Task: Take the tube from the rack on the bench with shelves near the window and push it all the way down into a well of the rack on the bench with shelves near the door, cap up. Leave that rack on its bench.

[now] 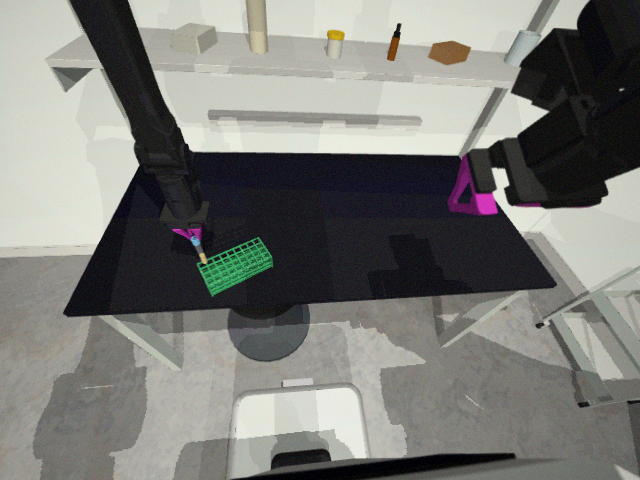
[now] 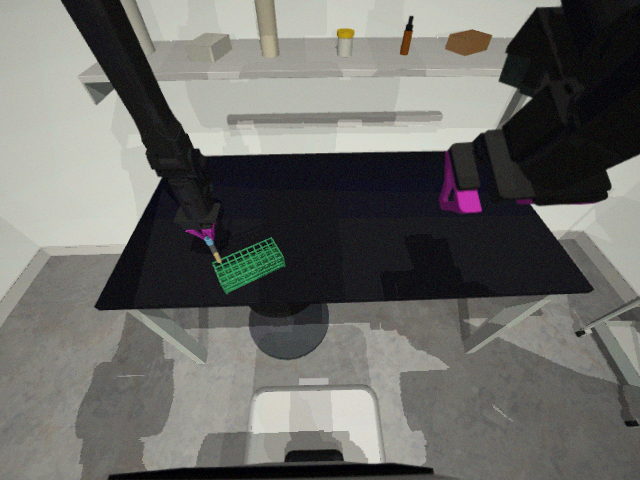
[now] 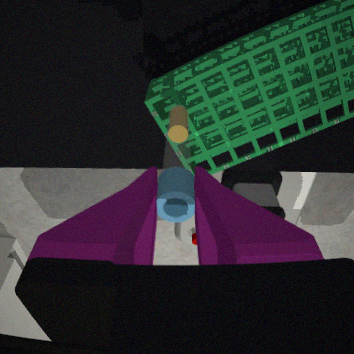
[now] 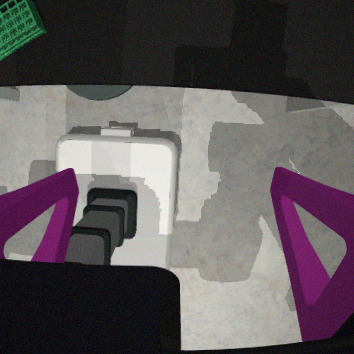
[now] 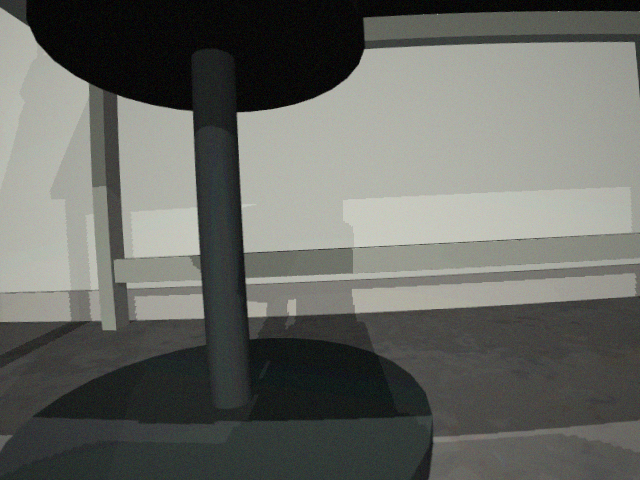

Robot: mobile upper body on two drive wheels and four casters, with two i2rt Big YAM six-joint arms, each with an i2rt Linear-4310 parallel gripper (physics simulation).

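Places are measured from the left arm's base along level axes (x ahead, y left, z up), in metres.
Where they show: left gripper, between the fingertips: (image 1: 196, 238) (image 2: 209, 238) (image 3: 175, 177); right gripper, between the fingertips: (image 1: 483, 203) (image 2: 479, 201) (image 4: 174, 178).
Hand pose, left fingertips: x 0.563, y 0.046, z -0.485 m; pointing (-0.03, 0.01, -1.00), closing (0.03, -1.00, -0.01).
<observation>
Each offset is from my left fingertips to the centre of the thing. Level surfaces: height alone.
The tube {0.044 m down, 0.009 m back, 0.001 m right} (image 1: 201, 254) (image 2: 216, 253) (image 3: 178, 131) has a blue cap on top and a tan lower end. My left gripper (image 1: 194, 238) (image 2: 208, 238) (image 3: 175, 177) is shut on it at the cap. The tube hangs roughly upright, its lower end clear above the corner of the green rack {0.134 m down, 0.003 m ahead, 0.082 m right} (image 1: 237, 279) (image 2: 255, 276) (image 3: 149, 94) (image 4: 38, 29). The rack stands on the black bench {0.163 m down} (image 1: 320, 227) (image 2: 336, 227), near its front edge at the left. My right gripper (image 1: 509, 206) (image 2: 498, 203) (image 4: 174, 178) is open and empty, high over the bench's right side. A second rack does not show.
A wall shelf {0.294 m up} (image 1: 294, 57) (image 2: 310, 66) behind the bench holds a box, a cylinder, a yellow-lidded jar and a brown bottle. A round stool base {0.910 m down, 0.154 m ahead, 0.128 m right} (image 1: 268, 338) (image 2: 288, 335) (image 5: 336, 444) is under the bench's front edge. A pale metal frame (image 1: 573, 343) stands at the right.
</observation>
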